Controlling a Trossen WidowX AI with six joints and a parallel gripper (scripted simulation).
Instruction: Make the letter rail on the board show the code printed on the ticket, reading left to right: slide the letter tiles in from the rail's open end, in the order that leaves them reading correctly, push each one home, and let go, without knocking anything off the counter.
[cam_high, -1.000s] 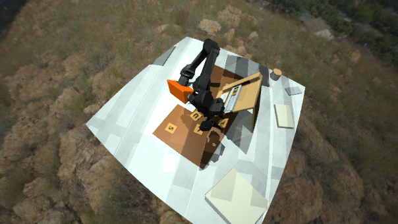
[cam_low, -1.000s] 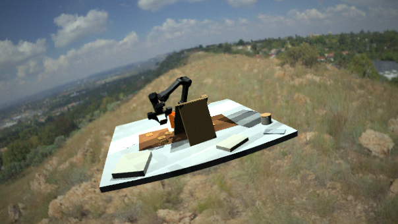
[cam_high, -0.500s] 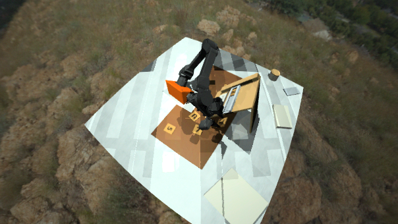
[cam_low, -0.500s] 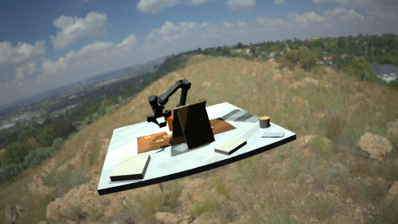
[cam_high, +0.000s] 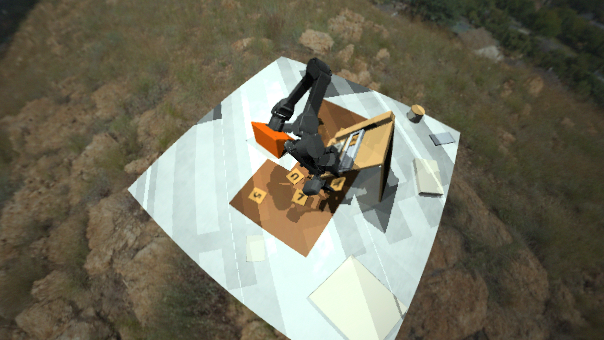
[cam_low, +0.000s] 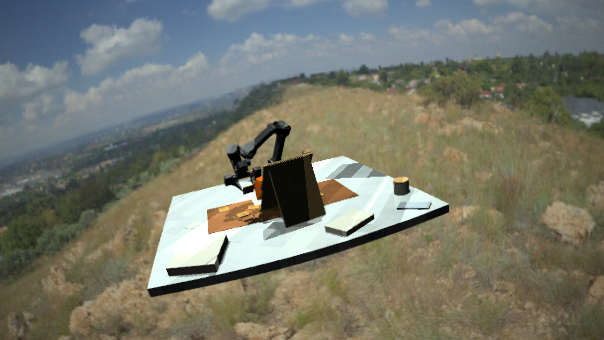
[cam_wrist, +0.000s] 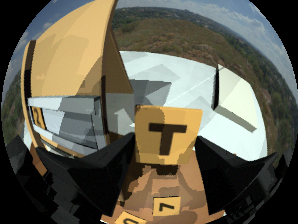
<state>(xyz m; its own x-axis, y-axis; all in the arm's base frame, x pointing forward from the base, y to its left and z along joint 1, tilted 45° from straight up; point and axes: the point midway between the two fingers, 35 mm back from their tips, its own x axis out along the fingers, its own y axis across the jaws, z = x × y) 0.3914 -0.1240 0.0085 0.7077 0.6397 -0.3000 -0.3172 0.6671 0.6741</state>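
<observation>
Right now my gripper tip is 180 mm to the right of the ticket, 120 mm past it and 80 mm above it. From my gripper tip the other things lie so: cream block 400 mm to the left, 270 mm ahead, 150 mm below; brown mat 210 mm behind, 160 mm below, 110 mm to the left; pale card 340 mm to the right, 160 mm below, 90 mm behind.
</observation>
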